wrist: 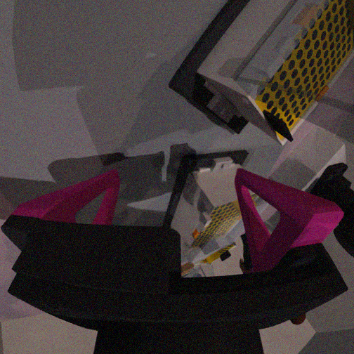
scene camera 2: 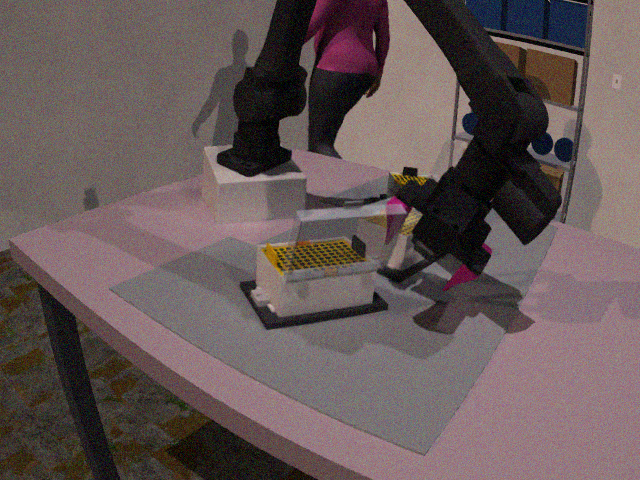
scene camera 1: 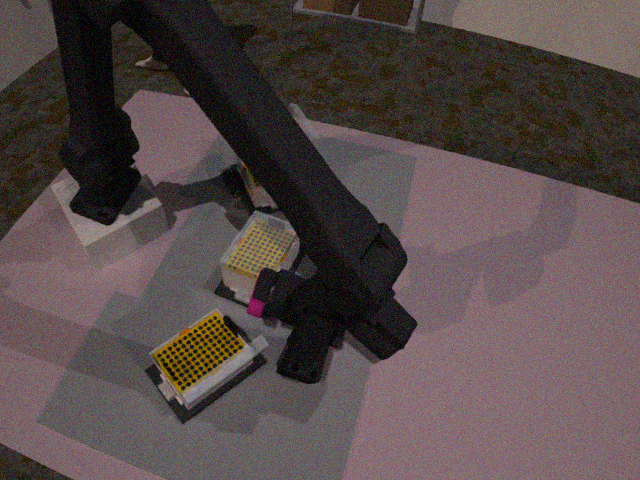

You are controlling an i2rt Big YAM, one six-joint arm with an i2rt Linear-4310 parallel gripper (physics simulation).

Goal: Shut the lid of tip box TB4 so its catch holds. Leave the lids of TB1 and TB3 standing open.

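Places are measured from the arm's base along level axes (x ahead, y left, z up), in centimetres.
Where they show: gripper, fingertip midpoint: (scene camera 2: pixel 416 265); arm's base, origin of the base link: (scene camera 2: pixel 253 160) (scene camera 1: pixel 106 193).
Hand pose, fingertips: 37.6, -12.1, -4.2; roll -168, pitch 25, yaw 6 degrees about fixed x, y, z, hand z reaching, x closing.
Note:
Each offset is from my fingertips to the centre of the thing, as dx, dy, dz. "pt": to the spot under its first point. Level surfaces: height alone.
The nearest tip box, TB3 @(-10.3, -8.9, -0.9) (scene camera 1: pixel 199 353) (scene camera 2: pixel 325 289) (wrist: pixel 305 75), is white with a yellow rack; its clear lid @(-3.7, -13.2, +6.3) (scene camera 1: pixel 261 345) (scene camera 2: pixel 330 229) stands open. The middle box, which I take for TB4 @(-8.1, +10.6, -0.3) (scene camera 1: pixel 261 250) (scene camera 2: pixel 398 253) (wrist: pixel 215 182), has its clear lid down over the yellow rack; whether the catch holds is not clear. The far box @(-13.6, +30.8, +2.3) (scene camera 1: pixel 253 178) (scene camera 2: pixel 408 179) (wrist: pixel 220 253), probably TB1, is partly hidden; its lid @(pt -6.9, +35.3, +10.3) (scene camera 1: pixel 305 121) stands up. No label is readable. My gripper (scene camera 2: pixel 418 264) (wrist: pixel 176 174) is open and empty, low at the catch end of the middle box, beside TB3.
The boxes sit on dark bases on a grey mat @(dz -4.2) (scene camera 1: pixel 289 454) (scene camera 2: pixel 387 392). The white block (scene camera 1: pixel 149 227) (scene camera 2: pixel 258 196) under my arm's base stands at the left. My forearm crosses above the far boxes in scene camera 1. A person (scene camera 2: pixel 343 67) and a shelf unit (scene camera 2: pixel 581 103) are behind the table.

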